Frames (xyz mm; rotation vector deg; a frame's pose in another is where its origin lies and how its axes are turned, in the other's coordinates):
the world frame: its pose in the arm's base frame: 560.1 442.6 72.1 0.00 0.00 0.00
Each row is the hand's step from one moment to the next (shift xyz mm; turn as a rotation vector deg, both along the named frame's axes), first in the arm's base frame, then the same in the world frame.
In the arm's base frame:
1: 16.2 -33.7 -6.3 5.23 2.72 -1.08
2: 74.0 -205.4 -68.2 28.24 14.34 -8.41
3: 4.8 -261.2 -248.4 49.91 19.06 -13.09
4: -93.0 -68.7 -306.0 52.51 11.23 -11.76
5: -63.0 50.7 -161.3 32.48 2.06 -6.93
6: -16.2 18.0 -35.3 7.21 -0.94 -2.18
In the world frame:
1: 16.2 -33.7 -6.3 5.23 2.72 -1.08
2: 74.0 -205.4 -68.2 28.24 14.34 -8.41
3: 4.8 -261.2 -248.4 49.91 19.06 -13.09
4: -93.0 -68.7 -306.0 52.51 11.23 -11.76
5: -63.0 50.7 -161.3 32.48 2.06 -6.93
6: -16.2 18.0 -35.3 7.21 -0.94 -2.18

